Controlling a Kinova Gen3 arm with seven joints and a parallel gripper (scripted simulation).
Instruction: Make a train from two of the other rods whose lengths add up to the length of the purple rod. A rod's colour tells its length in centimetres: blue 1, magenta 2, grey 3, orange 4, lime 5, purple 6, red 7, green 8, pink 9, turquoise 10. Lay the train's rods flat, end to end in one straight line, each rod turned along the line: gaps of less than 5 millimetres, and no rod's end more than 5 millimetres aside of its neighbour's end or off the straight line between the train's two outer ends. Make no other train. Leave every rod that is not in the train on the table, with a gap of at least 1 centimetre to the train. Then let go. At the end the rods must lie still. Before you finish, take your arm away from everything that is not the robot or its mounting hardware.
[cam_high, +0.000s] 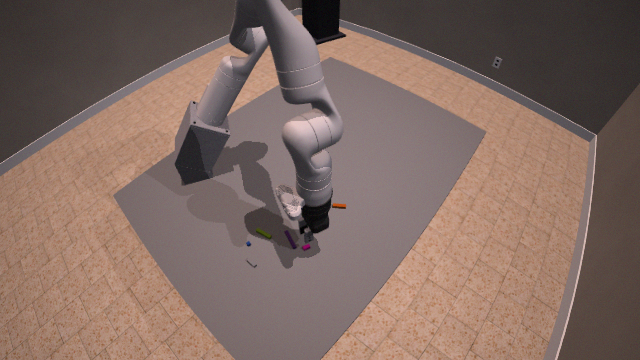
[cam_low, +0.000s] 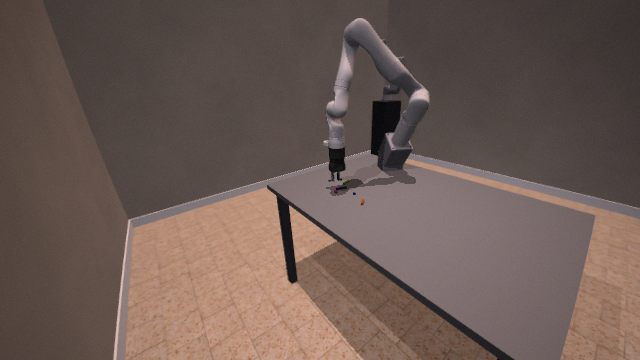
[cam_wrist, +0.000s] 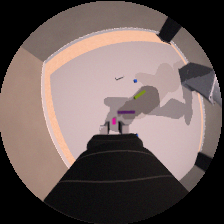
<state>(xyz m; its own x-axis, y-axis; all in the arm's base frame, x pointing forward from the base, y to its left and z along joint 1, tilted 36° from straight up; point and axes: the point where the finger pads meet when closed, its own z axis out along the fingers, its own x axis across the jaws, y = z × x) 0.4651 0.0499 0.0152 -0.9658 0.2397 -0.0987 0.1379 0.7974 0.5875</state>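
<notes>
Right now my hand is 8 cm above the magenta rod. The rest, counted from my hand: purple rod (5 cm behind, 2 cm to the right, 8 cm below); then grey rod (5 cm behind, 15 cm to the right, 8 cm below); then lime rod (11 cm behind, 8 cm to the right, 8 cm below).
</notes>
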